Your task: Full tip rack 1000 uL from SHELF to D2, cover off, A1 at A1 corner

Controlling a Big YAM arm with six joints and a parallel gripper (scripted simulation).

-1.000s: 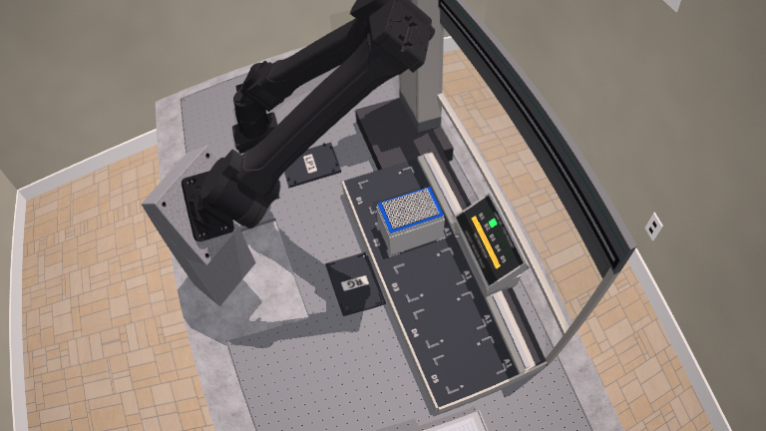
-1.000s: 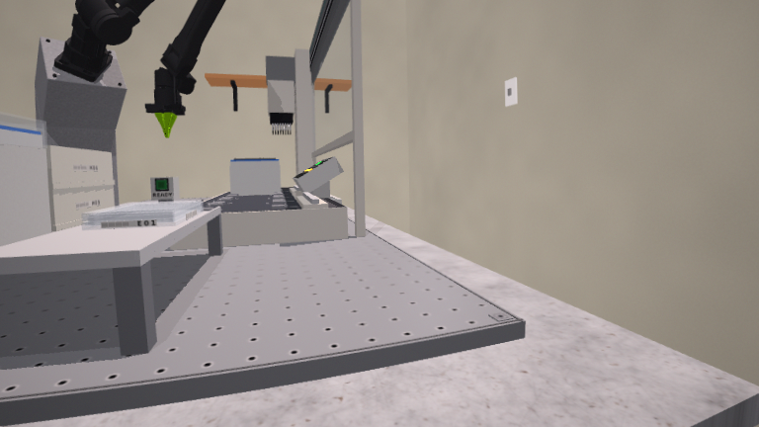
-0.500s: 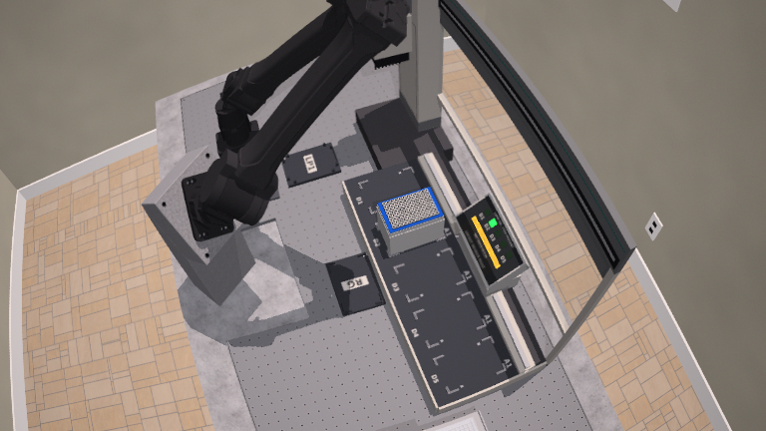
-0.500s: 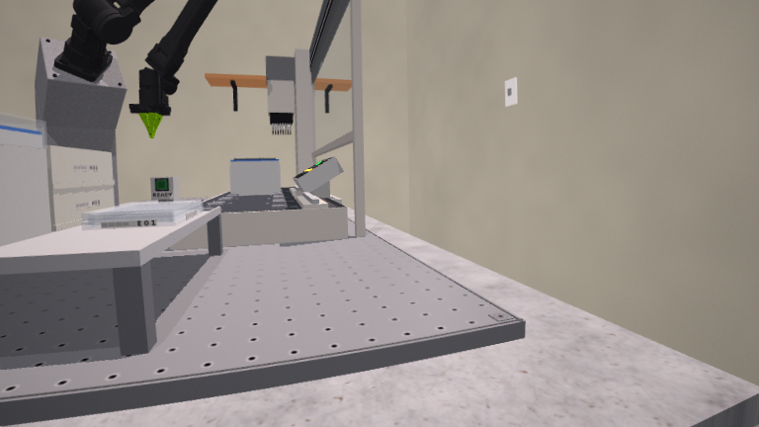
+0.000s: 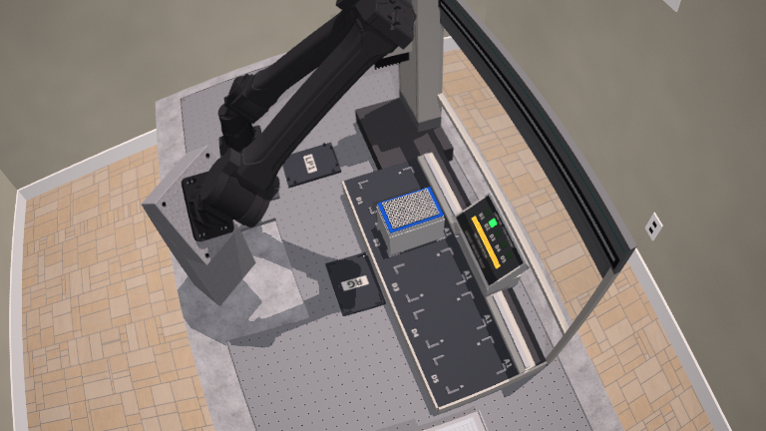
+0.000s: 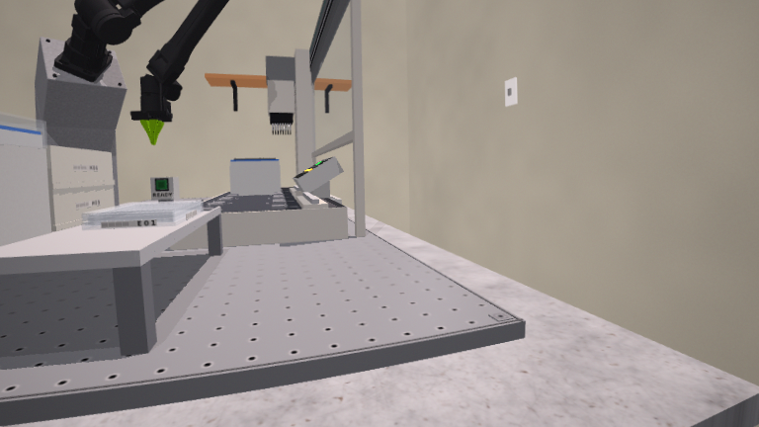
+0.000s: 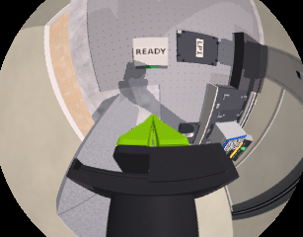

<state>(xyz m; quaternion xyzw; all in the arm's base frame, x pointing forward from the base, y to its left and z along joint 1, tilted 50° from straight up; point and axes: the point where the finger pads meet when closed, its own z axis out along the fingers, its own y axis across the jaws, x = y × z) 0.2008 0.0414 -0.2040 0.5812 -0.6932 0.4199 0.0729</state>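
The ready key lies 20 mm ahead of my hand, 60 mm to the left of it and 130 mm below it. Round my hand: gantry column 500 mm ahead, 10 mm to the left, 60 mm above; pipetting head 420 mm ahead, 40 mm to the left, 170 mm above; regrip nest 80 mm ahead, 290 mm to the right, 210 mm below.
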